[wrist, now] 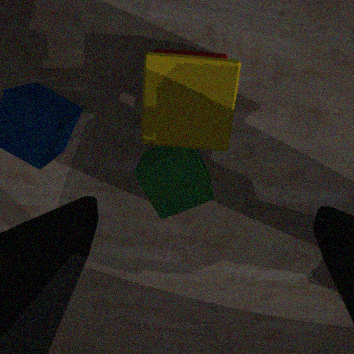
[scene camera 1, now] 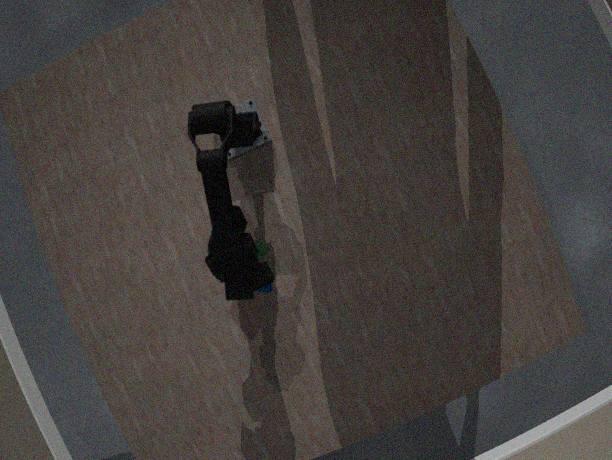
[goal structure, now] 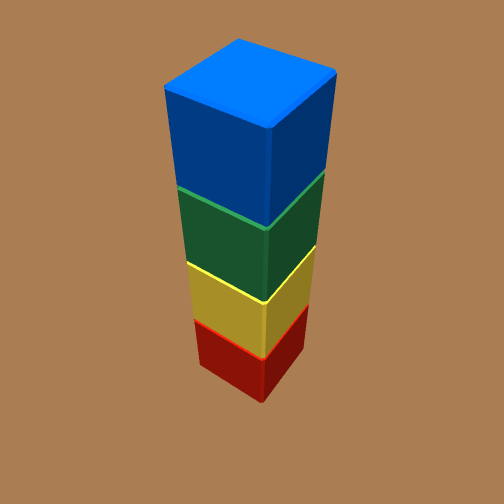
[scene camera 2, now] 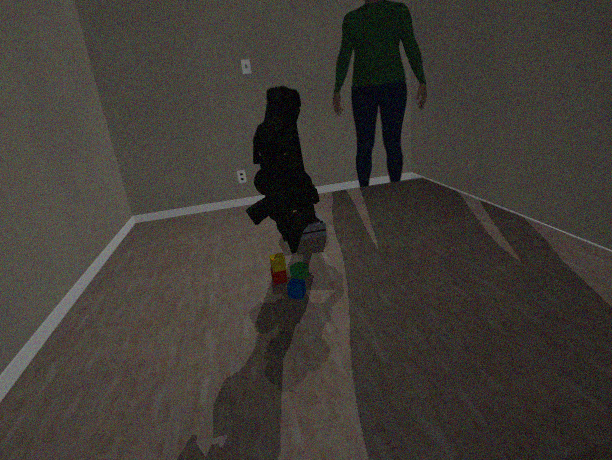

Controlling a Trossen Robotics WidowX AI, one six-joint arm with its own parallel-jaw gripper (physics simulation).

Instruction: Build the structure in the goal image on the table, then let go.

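Note:
A yellow block sits on a red block, which is mostly hidden beneath it in the wrist view. A green block lies apart on the table, beside the stack. A blue block lies separately, nearer the camera in scene view 2. My gripper is open and empty, with its fingers wide apart. It is above the table, with the green block ahead between the finger lines. The arm hides the yellow and red blocks in scene view 1.
The arm's base plate stands behind the blocks in scene view 2. A standing person in a green top is farther back near the wall. Broad dark shadows cross the wood-patterned surface.

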